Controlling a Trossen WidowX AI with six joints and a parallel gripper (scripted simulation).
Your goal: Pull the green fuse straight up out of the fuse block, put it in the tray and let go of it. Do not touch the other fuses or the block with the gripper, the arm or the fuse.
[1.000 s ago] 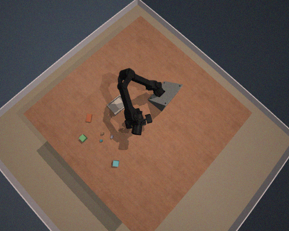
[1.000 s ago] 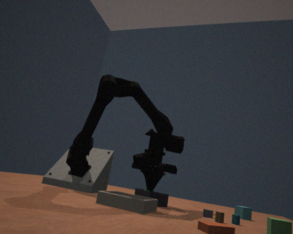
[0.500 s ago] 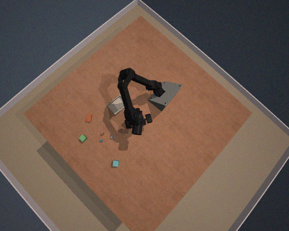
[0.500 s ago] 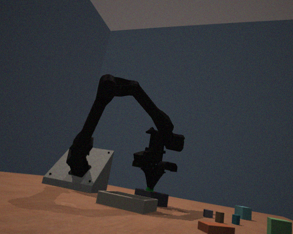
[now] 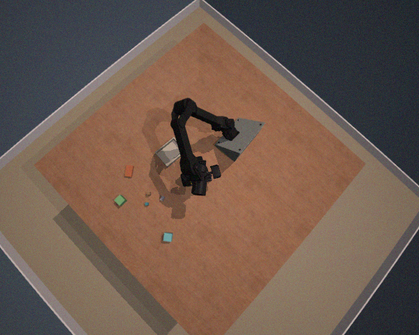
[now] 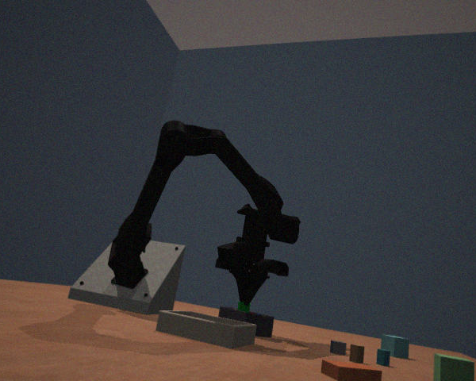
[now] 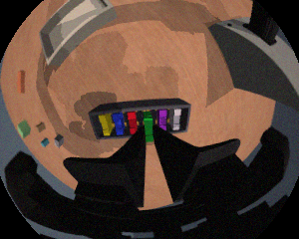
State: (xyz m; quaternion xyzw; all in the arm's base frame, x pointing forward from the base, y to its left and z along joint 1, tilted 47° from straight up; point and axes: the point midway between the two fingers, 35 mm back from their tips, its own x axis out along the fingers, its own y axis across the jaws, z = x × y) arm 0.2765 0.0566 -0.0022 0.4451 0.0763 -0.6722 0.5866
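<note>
Right now the red fuse is 2 cm ahead of my gripper tip, 1 cm to the right of it and 3 cm below it. Round my gripper tip: purple fuse (2 cm behind, 1 cm to the left, 3 cm below); green fuse (1 cm below); blue fuse (3 cm ahead, 2 cm to the right, 3 cm below).
</note>
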